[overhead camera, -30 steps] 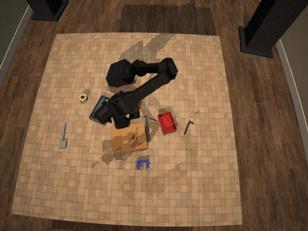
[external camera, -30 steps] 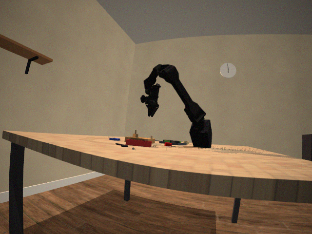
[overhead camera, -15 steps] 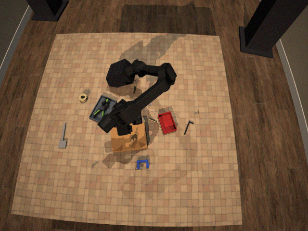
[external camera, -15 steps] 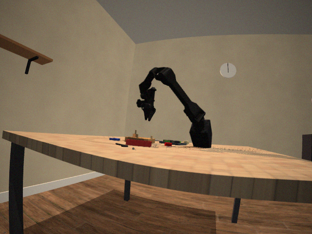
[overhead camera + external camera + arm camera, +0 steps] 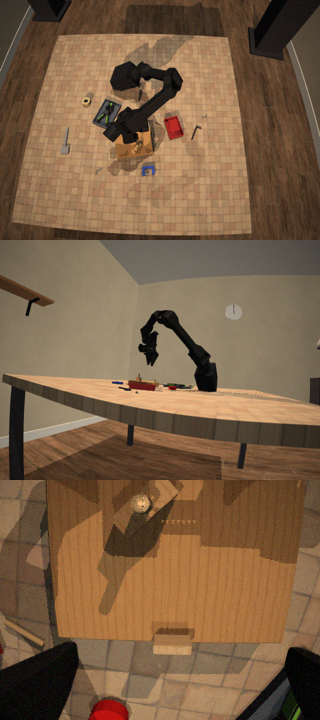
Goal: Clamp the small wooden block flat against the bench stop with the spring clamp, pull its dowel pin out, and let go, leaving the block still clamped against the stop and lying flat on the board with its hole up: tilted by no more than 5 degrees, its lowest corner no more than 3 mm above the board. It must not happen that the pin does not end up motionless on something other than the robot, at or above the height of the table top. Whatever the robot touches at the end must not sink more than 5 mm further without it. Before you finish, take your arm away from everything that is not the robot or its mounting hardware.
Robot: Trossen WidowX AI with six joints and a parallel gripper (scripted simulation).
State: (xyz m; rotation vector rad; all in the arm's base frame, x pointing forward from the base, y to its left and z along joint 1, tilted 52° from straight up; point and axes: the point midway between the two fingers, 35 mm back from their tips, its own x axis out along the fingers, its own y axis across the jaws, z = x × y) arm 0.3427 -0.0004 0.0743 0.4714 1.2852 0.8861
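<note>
Now: the dowel pin 120 mm below my hand, 50 mm ahead of it and 40 mm to the left of it. The rest, counted from my hand: small wooden block 130 mm below, 50 mm ahead, 40 mm to the left; wooden board 160 mm below, 20 mm ahead, 10 mm to the left; red knob 180 mm behind, 160 mm below, 10 mm to the left.
</note>
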